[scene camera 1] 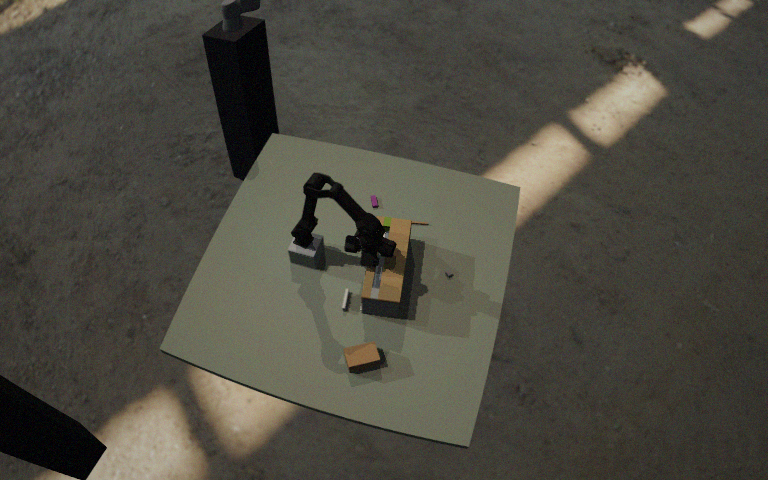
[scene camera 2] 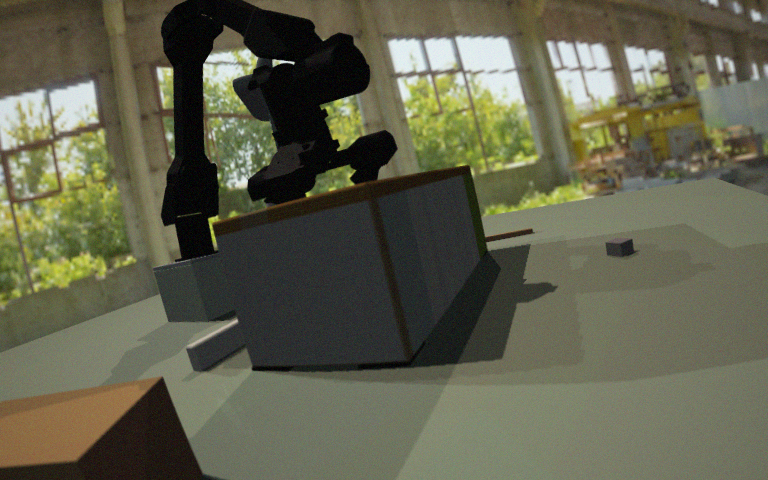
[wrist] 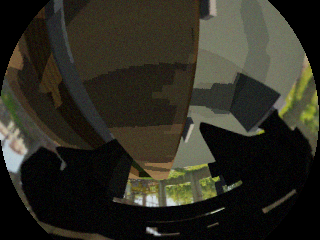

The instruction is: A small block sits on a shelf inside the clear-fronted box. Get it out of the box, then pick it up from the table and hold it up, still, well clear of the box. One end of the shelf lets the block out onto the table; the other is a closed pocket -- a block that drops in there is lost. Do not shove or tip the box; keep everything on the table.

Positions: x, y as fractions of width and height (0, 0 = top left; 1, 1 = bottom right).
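Observation:
I can see my gripper (wrist: 0.53, 0.54). A long box (scene camera 2: 0.47, 0.57) is here as well, and I find that same long box again at (scene camera 1: 0.50, 0.59) and at (wrist: 0.28, 0.33). There is also a brown box (scene camera 2: 0.18, 0.88), visible too at (scene camera 1: 0.47, 0.74), though in the wrist view the brown box is out of frame.

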